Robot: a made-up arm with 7 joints.
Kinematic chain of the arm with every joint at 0, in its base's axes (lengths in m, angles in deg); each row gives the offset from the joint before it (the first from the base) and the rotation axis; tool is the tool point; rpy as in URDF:
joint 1: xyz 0 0 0.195 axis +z
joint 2: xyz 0 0 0 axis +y
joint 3: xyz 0 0 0.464 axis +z
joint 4: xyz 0.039 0 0 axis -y
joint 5: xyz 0.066 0 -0.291 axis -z
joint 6: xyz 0 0 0 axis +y
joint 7: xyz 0.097 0 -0.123 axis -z
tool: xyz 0 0 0 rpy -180 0 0
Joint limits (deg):
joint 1: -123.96..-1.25
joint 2: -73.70..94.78
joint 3: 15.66..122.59
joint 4: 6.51..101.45
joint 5: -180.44..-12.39
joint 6: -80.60..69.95
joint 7: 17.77..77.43
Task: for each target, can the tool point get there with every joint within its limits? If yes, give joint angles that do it. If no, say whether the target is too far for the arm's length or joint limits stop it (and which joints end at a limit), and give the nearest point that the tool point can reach.
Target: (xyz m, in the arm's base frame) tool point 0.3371 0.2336 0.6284
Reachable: yes | joints -75.01 -12.04 73.20 72.32 -82.75 -46.26 61.07
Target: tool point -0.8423 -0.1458 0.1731
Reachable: no: joint limits stop it (at a limit: joint 1, joint 2, joint 3, joint 4, joint 6) | nearest point -0.6885 0.1442 0.1843 | short by 0.328 m
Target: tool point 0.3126 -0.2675 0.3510
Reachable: yes | joints -108.40 32.91 67.91 35.46 -59.57 -10.27 60.97
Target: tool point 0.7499 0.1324 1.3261
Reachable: no: too far | nearest point 0.4503 0.0795 0.8742 | short by 0.545 m
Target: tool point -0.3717 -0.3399 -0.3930
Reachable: no: joint limits stop it (at a limit: joint 1, joint 2, joint 3, joint 6) | nearest point -0.2364 -0.4330 -0.3160 | short by 0.181 m
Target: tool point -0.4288 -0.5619 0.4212
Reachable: no: joint limits stop it (at a limit: joint 1, joint 3, joint 6) | nearest point -0.3673 -0.6181 0.4251 | short by 0.083 m
